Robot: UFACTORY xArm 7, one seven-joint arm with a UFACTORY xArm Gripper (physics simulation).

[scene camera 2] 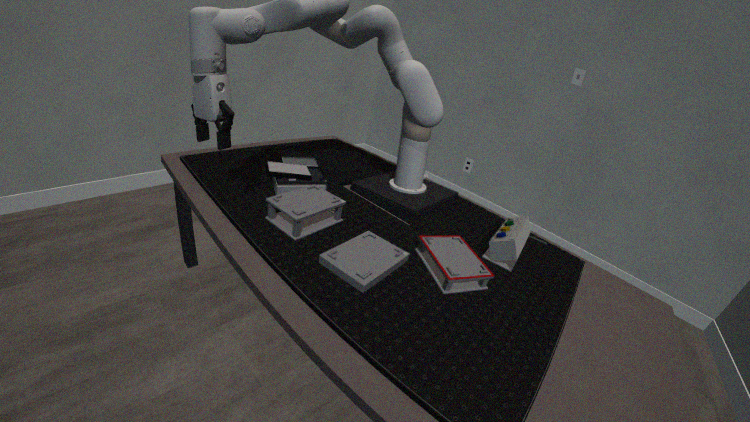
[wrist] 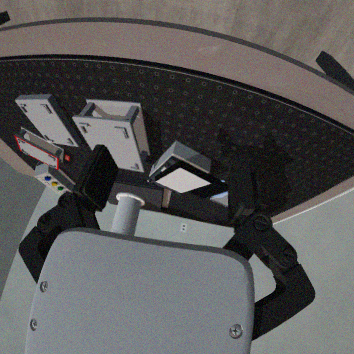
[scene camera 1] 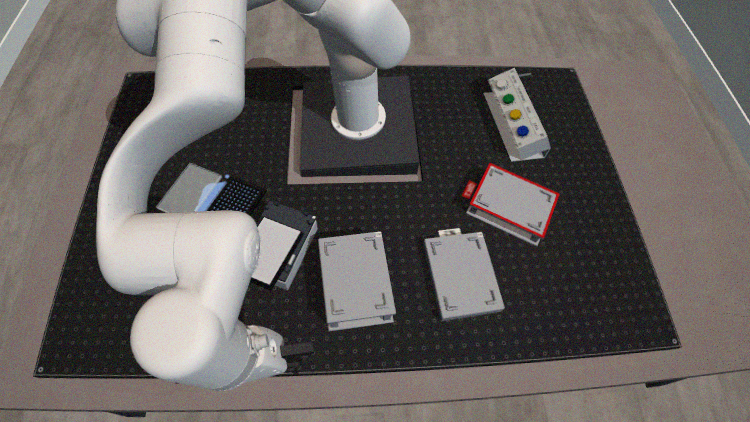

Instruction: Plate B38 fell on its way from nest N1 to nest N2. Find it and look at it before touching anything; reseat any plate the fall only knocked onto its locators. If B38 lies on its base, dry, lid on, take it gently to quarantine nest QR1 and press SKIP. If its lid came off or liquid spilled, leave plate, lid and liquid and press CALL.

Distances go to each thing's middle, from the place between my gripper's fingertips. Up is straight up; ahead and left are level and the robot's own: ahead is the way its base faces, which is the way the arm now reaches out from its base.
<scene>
Now: the white well plate (scene camera 1: 278, 241) 230 mm behind my hand, 110 mm below it and 10 mm to the right of it. Also, from my hand: grey lid (scene camera 1: 191, 189) 420 mm behind, 200 mm to the right, 170 mm below; then dark station (scene camera 1: 306, 223) 260 mm behind, 140 mm below.
</scene>
